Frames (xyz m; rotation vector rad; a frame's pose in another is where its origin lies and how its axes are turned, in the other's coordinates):
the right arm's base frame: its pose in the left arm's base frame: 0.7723 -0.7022 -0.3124 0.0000 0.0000 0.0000
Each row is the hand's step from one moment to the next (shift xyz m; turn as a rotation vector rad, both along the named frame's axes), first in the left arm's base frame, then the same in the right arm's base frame.
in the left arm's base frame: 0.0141 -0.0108 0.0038 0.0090 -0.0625 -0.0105
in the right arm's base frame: 0.0141 -0.0108 0.0038 0.0090 -0.0625 -0.0105
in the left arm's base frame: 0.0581 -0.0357 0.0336 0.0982 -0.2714 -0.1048
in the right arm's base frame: 0.0581 -0.0357 0.0336 0.0982 -0.2714 -0.1048
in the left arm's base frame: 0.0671 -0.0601 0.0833 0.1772 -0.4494 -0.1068
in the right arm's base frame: 0.0671 -0.0601 0.0833 0.1772 -0.4494 -0.1068
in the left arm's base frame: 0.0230 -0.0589 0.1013 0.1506 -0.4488 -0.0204
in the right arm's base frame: 0.0230 -0.0589 0.1013 0.1506 -0.4488 -0.0204
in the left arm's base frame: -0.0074 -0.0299 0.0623 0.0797 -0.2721 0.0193
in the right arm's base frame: -0.0074 -0.0299 0.0623 0.0797 -0.2721 0.0193
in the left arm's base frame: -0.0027 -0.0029 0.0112 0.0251 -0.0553 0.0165
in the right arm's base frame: -0.0027 -0.0029 0.0112 0.0251 -0.0553 0.0165
